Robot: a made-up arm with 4 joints.
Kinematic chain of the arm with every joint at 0, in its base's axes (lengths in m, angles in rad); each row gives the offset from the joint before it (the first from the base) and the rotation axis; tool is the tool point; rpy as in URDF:
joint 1: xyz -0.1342 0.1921 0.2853 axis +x
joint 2: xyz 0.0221 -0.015 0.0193 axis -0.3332 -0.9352 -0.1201
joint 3: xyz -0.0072 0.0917 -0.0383 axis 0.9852 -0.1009 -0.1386
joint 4: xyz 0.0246 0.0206 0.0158 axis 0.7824 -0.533 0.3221
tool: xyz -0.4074 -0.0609 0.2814 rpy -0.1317 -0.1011 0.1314
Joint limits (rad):
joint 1: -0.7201..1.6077
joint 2: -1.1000..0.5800
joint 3: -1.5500..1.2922
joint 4: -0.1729..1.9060
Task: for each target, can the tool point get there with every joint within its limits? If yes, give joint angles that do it. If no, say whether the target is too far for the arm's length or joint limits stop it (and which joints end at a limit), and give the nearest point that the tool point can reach.
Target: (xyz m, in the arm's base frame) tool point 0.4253 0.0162 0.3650
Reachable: no: joint limits stop it (at a limit: joint 2, joint 3) | nearest point -0.0124 -0.1827 0.4551 | short by 0.489 m
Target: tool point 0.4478 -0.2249 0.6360
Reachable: no: too far | nearest point -0.0112 -0.1375 0.5625 | short by 0.473 m
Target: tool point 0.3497 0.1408 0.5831
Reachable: no: joint limits stop it (at a limit: joint 2, joint 3) | nearest point -0.0111 0.1217 0.6939 | short by 0.378 m
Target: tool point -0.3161 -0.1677 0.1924
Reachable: yes | joints 0.8547 -0.7910 -0.7389 1.1651
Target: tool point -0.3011 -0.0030 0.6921
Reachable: yes | joints 0.3803 -0.6365 -0.5680 0.2504
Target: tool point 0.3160 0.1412 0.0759
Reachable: no: joint limits stop it (at a limit: joint 1, joint 2, joint 3) | nearest point -0.0276 -0.0053 -0.0611 | short by 0.398 m
